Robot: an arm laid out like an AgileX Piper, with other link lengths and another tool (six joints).
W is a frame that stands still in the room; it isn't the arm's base.
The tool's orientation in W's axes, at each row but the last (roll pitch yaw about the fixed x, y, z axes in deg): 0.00 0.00 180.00; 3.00 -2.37 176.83; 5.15 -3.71 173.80; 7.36 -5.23 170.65; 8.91 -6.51 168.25; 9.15 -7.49 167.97; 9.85 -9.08 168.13
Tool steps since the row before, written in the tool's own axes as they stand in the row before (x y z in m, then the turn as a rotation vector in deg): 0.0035 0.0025 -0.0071 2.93 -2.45 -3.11; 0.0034 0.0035 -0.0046 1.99 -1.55 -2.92; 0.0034 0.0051 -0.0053 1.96 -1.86 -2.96; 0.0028 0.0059 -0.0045 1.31 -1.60 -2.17; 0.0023 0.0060 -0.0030 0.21 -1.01 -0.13; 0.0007 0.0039 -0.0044 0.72 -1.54 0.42; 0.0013 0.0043 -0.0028 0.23 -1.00 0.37
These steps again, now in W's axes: -0.0035 -0.0025 -0.0071 -2.93 2.45 -3.11; -0.0038 -0.0035 -0.0043 -2.03 1.51 -2.91; -0.0043 -0.0051 -0.0046 -1.97 1.81 -2.98; -0.0041 -0.0058 -0.0034 -1.29 1.54 -2.23; -0.0038 -0.0057 -0.0018 -0.04 1.01 -0.26; -0.0021 -0.0042 -0.0036 -0.35 1.70 0.26; -0.0025 -0.0043 -0.0018 0.02 1.07 0.23
